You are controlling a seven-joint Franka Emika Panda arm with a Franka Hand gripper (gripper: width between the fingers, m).
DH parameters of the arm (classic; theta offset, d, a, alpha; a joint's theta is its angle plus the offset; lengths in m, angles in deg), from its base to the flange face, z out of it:
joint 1: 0 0.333 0 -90
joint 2: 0 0 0 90
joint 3: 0 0.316 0.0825 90
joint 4: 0 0 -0.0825 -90
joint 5: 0 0.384 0 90
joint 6: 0 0 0.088 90
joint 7: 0 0.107 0 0
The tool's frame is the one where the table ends.
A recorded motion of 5 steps. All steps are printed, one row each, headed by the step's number.
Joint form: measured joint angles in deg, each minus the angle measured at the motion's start. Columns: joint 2, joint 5, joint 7, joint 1, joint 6, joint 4, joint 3.
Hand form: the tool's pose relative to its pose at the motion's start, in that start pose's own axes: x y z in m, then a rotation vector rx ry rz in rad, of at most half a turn. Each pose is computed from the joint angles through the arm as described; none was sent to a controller.
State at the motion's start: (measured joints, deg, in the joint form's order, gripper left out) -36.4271 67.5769 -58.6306 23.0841 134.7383 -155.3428 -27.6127
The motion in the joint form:
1: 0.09 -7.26 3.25 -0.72 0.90 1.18 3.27
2: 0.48 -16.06 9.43 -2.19 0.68 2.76 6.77
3: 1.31 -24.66 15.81 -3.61 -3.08 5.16 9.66
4: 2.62 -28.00 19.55 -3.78 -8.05 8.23 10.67
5: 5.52 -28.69 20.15 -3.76 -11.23 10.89 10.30
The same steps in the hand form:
1: 0.0081 -0.0146 0.0051 -0.0674 -0.0790 -0.0839
2: 0.0172 -0.0293 0.0092 -0.1498 -0.1674 -0.1340
3: 0.0246 -0.0450 0.0155 -0.2069 -0.2804 -0.1632
4: 0.0332 -0.0579 0.0212 -0.2063 -0.3573 -0.1539
5: 0.0409 -0.0539 0.0278 -0.1990 -0.4060 -0.1340

